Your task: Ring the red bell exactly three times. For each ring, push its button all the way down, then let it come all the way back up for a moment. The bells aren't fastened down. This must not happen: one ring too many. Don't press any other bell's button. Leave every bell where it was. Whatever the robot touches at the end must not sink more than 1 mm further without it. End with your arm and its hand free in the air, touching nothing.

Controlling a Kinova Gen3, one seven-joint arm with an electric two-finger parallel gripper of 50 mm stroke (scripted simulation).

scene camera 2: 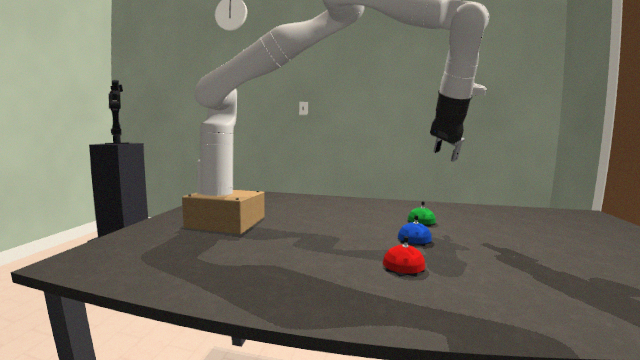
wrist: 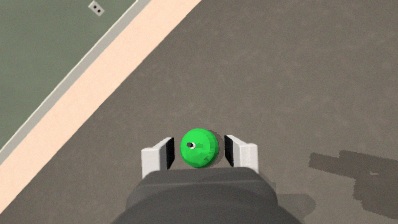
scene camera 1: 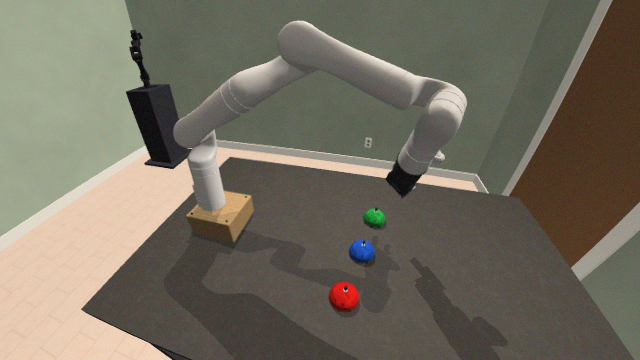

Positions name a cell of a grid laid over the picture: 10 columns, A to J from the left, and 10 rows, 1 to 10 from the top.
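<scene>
My gripper (scene camera 2: G5) is visible, and the wrist view shows it (wrist: F7) as well. Also visible: a green bell (wrist: F7) and a red bell (scene camera 2: G8); the red bell is out of frame in the wrist view.
</scene>
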